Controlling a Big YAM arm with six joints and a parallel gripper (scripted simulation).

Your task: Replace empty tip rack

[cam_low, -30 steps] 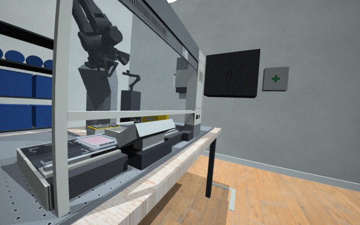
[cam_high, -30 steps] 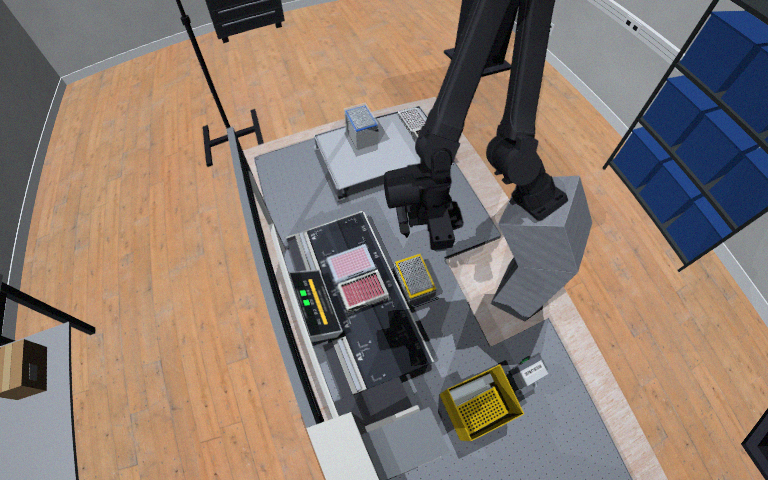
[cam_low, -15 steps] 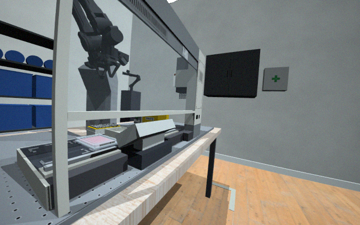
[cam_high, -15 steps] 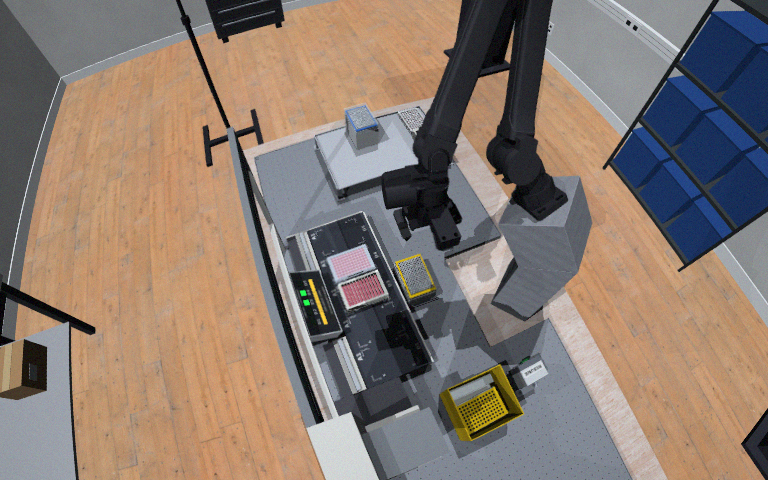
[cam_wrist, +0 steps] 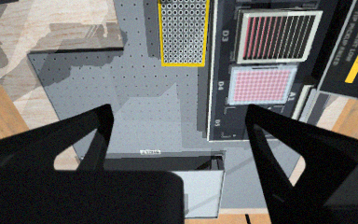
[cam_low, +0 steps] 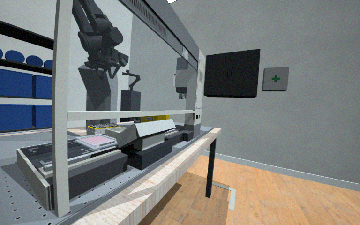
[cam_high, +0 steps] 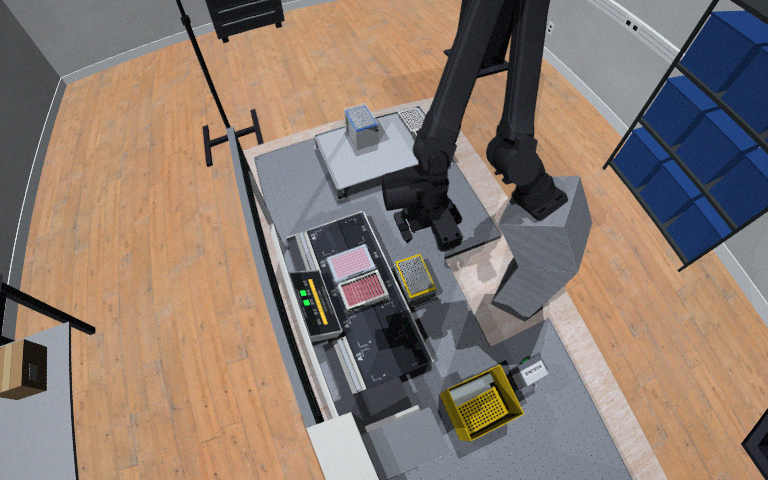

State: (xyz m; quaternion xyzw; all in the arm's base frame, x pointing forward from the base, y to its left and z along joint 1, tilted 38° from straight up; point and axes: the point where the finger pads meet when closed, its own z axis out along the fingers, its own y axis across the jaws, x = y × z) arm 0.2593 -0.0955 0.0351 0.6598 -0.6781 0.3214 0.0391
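My hand is 31 cm above the spare nest. Round my hand: clear tip-rack cover: 4 cm ahead, 35 cm to the left, 27 cm below; pink plate: 15 cm ahead, 13 cm to the right, 26 cm below; frame bar: 35 cm ahead, 15 cm below.
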